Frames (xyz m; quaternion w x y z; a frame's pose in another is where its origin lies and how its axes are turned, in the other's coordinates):
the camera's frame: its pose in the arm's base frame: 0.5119 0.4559 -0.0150 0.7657 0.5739 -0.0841 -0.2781
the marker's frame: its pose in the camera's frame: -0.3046 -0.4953 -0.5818 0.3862 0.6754 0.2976 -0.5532
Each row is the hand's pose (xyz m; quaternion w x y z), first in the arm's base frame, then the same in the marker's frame.
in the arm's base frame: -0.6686 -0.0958 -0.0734 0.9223 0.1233 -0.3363 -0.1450
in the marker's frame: -1.5935 0.0119 0.0993 0.1619 0.6787 0.3140 -0.6439
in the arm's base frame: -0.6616 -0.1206 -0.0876 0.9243 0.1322 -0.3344 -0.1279
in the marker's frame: -1.6011 0.0403 0.1002 0.1591 0.6885 0.2976 -0.6419
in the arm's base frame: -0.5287 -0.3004 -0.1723 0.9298 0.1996 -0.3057 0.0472
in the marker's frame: -1.6138 0.2710 0.0386 0.1456 0.7738 0.1332 -0.6019
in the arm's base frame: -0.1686 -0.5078 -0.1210 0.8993 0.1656 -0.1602 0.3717
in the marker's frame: -1.5606 0.5396 -0.2782 0.2196 0.8894 -0.1160 -0.3837
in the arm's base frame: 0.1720 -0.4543 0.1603 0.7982 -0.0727 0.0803 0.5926
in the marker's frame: -1.4251 0.4859 -0.6986 0.3930 0.8938 -0.2152 -0.0180
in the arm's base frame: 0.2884 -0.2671 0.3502 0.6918 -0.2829 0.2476 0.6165
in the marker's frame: -1.2968 0.2964 -0.8783 0.5048 0.8136 -0.1698 0.2331
